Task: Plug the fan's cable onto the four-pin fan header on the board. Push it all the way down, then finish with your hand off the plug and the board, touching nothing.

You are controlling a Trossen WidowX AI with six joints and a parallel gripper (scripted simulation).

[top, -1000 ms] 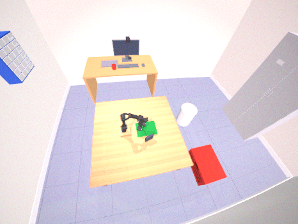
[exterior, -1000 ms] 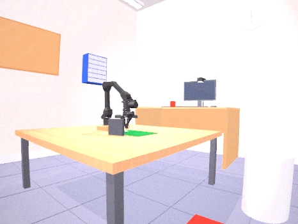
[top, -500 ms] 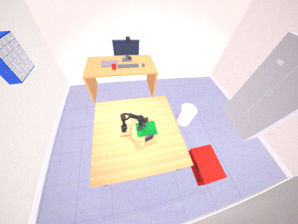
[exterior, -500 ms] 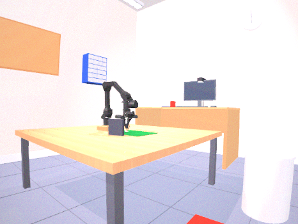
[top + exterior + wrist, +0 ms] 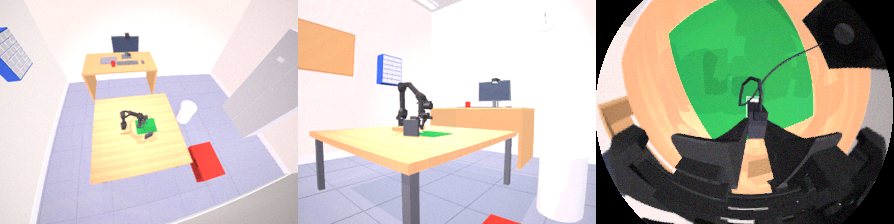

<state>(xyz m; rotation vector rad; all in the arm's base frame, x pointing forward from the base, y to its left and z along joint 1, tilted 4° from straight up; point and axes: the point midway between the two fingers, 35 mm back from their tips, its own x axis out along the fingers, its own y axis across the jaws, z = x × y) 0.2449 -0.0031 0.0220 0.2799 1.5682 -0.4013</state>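
Now: the green board 90 mm ahead of my gripper tip, 20 mm to the right of it and 50 mm below it. Also, from my gripper tip: small dark plug: 10 mm ahead, 10 mm above; dark fan: 80 mm ahead, 190 mm to the right, 20 mm above.
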